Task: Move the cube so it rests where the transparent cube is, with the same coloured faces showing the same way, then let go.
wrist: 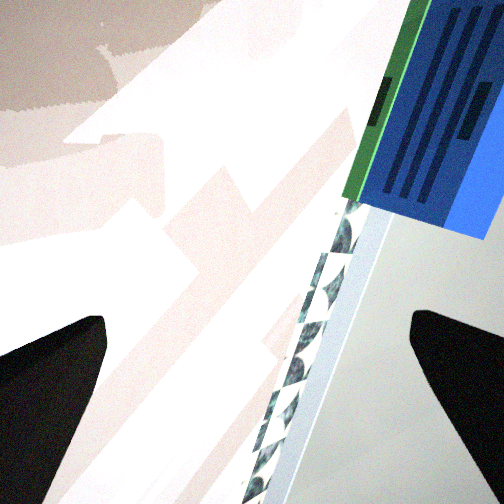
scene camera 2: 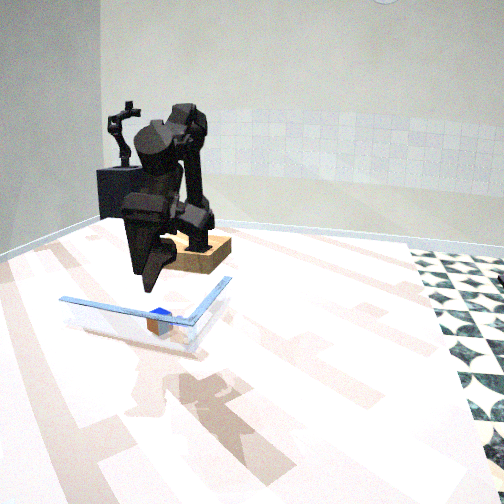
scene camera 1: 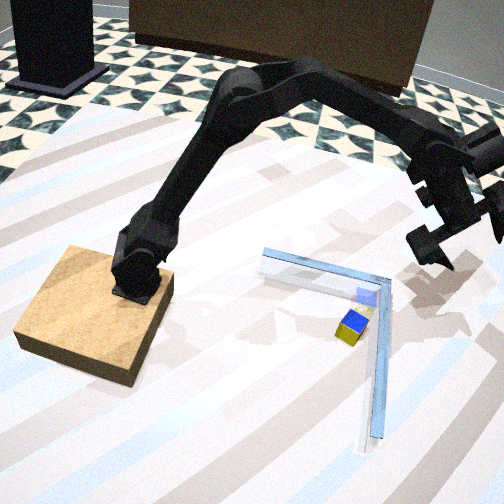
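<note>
The cube point(scene camera 1: 351, 326) lies on the floor against the inner side of a glassy L-shaped rail, showing a blue top and a yellow side; in scene camera 2 it point(scene camera 2: 159, 322) shows blue and orange. The transparent target cube point(scene camera 1: 366, 297) sits faintly in the rail's inner corner, just beyond the cube. My gripper point(scene camera 1: 432, 250) hangs in the air to the right of the rail, well apart from the cube, open and empty. The wrist view shows both fingertips point(wrist: 255, 385) spread wide, with only floor and wall between them; the cube is not in it.
The L-shaped rail point(scene camera 1: 375, 330) runs from its corner toward the front and to the left. The arm's base stands on a wooden block point(scene camera 1: 95, 312). A dark pedestal point(scene camera 1: 55, 45) and a brown wall panel stand at the back. A blue-green box point(wrist: 440, 110) shows in the wrist view.
</note>
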